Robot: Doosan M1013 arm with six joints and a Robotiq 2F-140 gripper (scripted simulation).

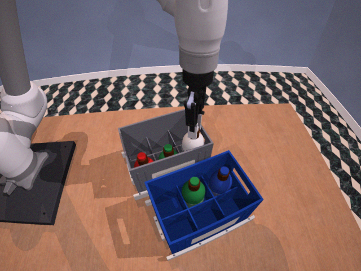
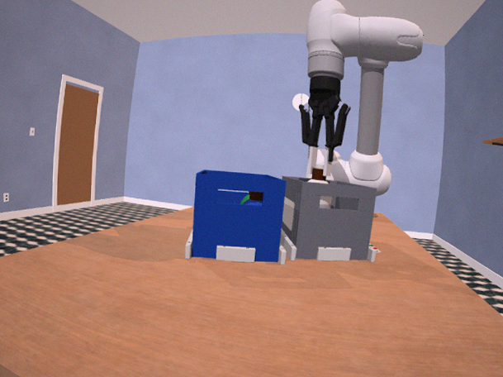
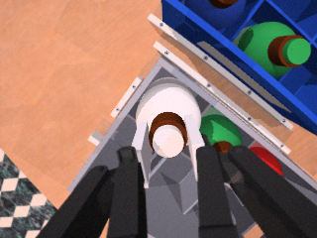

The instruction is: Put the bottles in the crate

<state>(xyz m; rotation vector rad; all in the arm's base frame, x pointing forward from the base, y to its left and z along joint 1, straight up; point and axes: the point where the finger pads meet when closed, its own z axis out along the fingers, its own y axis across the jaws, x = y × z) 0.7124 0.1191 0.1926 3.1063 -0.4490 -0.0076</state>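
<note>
The white bottle lies 8 cm below my hand. The rest, counted from my hand: green bottle: 1 cm ahead, 15 cm to the right, 14 cm below; blue bottle: 10 cm ahead, 11 cm to the right, 14 cm below; grey crate: 10 cm behind, 14 cm below.
</note>
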